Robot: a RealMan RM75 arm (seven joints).
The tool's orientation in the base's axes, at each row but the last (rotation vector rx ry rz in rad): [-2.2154 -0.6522 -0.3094]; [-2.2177 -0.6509 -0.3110]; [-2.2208 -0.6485 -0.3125]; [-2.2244 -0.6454 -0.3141]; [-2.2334 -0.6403 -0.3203]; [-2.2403 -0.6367 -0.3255]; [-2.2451 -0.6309 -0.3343]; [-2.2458 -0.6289 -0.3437]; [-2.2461 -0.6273 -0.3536]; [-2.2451 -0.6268 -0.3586]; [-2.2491 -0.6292 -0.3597]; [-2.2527 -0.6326 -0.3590]
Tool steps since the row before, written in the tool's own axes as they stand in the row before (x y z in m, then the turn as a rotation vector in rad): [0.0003 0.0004 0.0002 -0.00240 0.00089 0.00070]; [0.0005 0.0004 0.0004 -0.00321 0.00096 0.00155]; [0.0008 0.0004 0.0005 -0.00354 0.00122 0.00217]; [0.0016 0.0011 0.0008 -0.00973 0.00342 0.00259]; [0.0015 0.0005 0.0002 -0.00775 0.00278 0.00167]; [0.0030 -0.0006 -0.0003 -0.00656 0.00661 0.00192]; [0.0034 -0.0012 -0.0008 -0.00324 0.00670 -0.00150]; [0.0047 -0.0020 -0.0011 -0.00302 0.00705 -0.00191]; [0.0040 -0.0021 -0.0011 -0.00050 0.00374 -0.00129]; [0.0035 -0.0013 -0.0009 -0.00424 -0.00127 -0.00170]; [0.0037 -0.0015 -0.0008 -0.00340 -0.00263 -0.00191]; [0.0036 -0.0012 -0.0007 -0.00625 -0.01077 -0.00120]
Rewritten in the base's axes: [0.0005 0.0000 -0.0003 -0.00152 -0.00082 -0.00202]; [0.0006 0.0003 -0.0003 -0.00215 -0.00050 -0.00296]; [0.0009 0.0004 -0.0002 -0.00228 -0.00030 -0.00367]; [0.0020 0.0005 -0.0006 -0.00628 -0.00338 -0.00789]; [0.0015 0.0004 0.0002 -0.00498 -0.00302 -0.00606]; [0.0022 0.0011 0.0018 -0.00191 -0.00464 -0.00807]; [0.0022 0.0013 0.0027 0.00080 -0.00611 -0.00443]; [0.0028 0.0019 0.0040 0.00115 -0.00655 -0.00428]; [0.0022 0.0017 0.0037 0.00152 -0.00332 -0.00161]; [0.0022 0.0012 0.0029 -0.00435 -0.00189 0.00006]; [0.0022 0.0015 0.0030 -0.00439 -0.00097 0.00138]; [0.0023 0.0014 0.0028 -0.01115 0.00344 0.00451]
